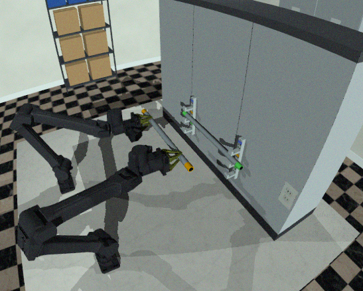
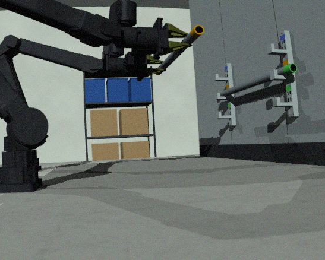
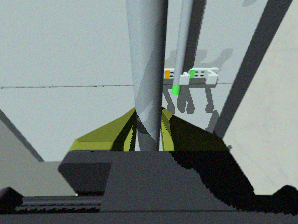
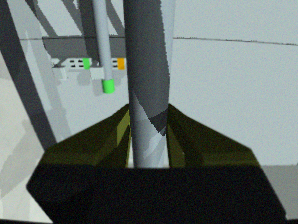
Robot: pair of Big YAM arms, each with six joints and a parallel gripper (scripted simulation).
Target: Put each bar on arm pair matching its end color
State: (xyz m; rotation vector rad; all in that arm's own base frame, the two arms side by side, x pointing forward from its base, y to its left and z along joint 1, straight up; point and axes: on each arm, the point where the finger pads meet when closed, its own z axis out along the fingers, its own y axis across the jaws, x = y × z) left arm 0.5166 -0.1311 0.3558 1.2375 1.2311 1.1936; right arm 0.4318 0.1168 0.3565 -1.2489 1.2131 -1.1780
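Right now the orange-ended bar is 150 mm to the left of my right hand and 20 mm ahead of it. Also, from my right hand: green-ended bar 270 mm ahead, 100 mm to the left, 100 mm below; grey cabinet wall 460 mm ahead, 120 mm to the left, 90 mm above; wall outlet 410 mm to the right, 230 mm ahead, 60 mm below.
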